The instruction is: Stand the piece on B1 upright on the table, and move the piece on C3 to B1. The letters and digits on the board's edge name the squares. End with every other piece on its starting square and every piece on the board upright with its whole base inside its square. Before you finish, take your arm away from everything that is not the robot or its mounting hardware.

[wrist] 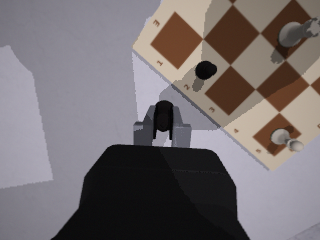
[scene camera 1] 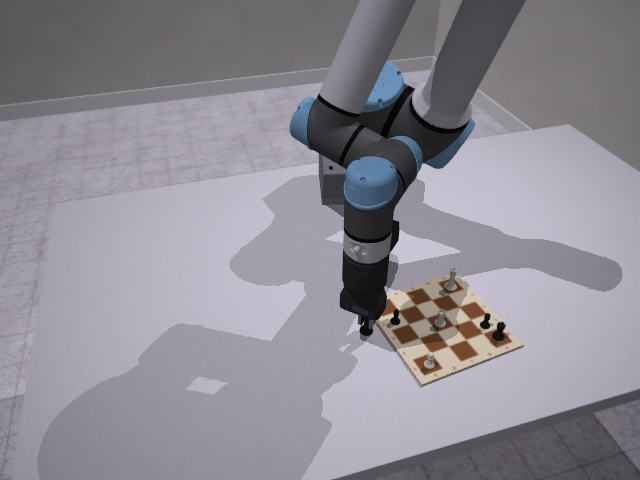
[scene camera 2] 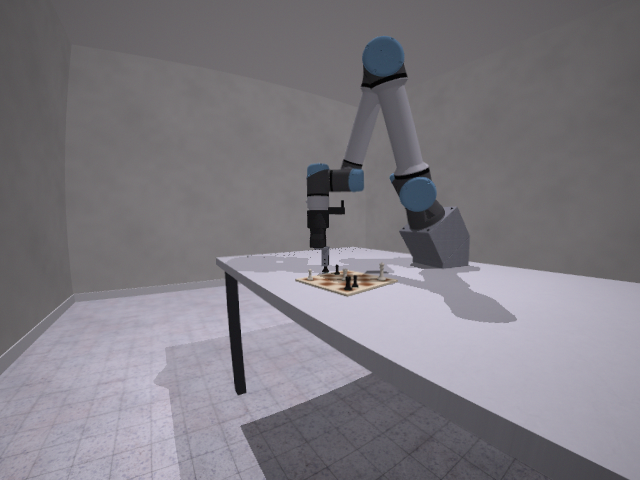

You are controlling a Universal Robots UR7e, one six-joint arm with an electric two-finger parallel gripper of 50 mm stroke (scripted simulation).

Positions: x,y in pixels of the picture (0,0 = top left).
Scene:
My gripper shows in the wrist view [163,116], in scene camera 1 [366,323] and in scene camera 2 [325,265]. A chessboard shows in the wrist view [259,86], in scene camera 1 and in scene camera 2. One and the same spot on the chessboard: [scene camera 2: 330,282] is [scene camera 1: 454,344].

